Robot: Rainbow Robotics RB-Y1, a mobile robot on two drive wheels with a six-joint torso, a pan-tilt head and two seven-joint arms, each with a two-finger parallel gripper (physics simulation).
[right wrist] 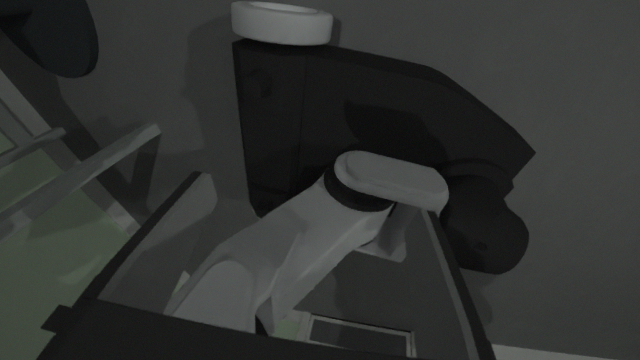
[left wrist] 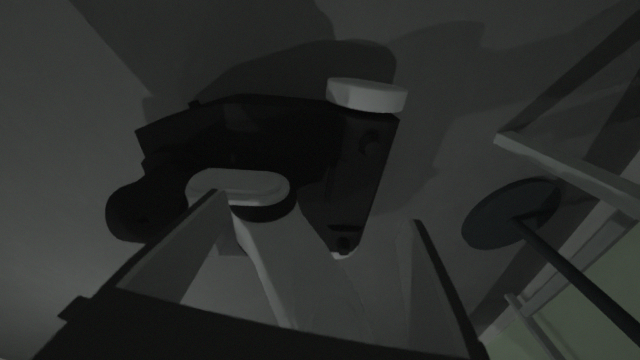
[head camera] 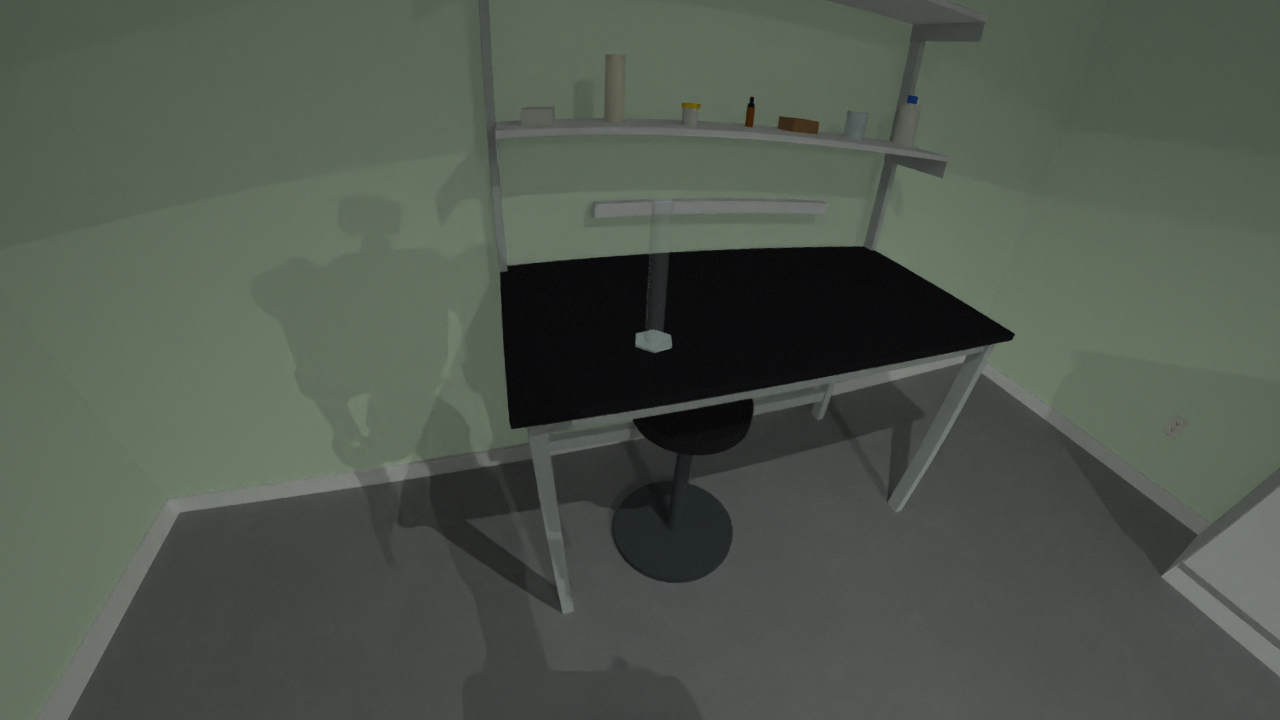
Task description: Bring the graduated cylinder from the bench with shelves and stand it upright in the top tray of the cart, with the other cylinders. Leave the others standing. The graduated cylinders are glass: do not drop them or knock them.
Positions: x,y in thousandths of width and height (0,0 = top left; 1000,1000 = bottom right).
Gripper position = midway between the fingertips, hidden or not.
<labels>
left gripper: left wrist 487,599; not seen in the right wrist view (out of frame); not seen in the head camera view (out of frame)
right gripper: right wrist 488,565; not seen in the left wrist view (out of frame); not seen in the head camera view (out of frame)
</labels>
